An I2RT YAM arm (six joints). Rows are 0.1 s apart.
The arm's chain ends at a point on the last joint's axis. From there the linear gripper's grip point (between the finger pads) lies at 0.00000 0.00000 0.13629 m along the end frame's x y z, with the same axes.
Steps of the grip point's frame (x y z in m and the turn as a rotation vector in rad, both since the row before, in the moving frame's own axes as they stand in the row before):
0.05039, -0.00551, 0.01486, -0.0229, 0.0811, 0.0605
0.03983, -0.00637, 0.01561, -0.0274, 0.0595, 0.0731
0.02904, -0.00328, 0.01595, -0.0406, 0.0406, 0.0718
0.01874, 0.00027, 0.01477, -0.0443, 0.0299, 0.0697
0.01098, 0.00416, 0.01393, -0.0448, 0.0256, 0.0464
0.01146, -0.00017, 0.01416, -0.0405, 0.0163, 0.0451
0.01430, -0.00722, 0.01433, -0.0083, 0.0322, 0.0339
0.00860, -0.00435, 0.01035, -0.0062, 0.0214, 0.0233
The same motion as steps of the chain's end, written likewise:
0.03945, -0.00896, 0.01534, -0.0229, 0.0811, 0.0605
0.03187, -0.01039, 0.01590, -0.0274, 0.0595, 0.0731
0.02371, -0.00900, 0.01617, -0.0406, 0.0406, 0.0718
0.01488, -0.00590, 0.01496, -0.0443, 0.0299, 0.0697
0.00764, -0.00202, 0.01411, -0.0448, 0.0256, 0.0464
0.00936, -0.00574, 0.01429, -0.0405, 0.0163, 0.0451
0.00993, -0.00843, 0.01441, -0.0083, 0.0322, 0.0339
0.00569, -0.00523, 0.01038, -0.0062, 0.0214, 0.0233

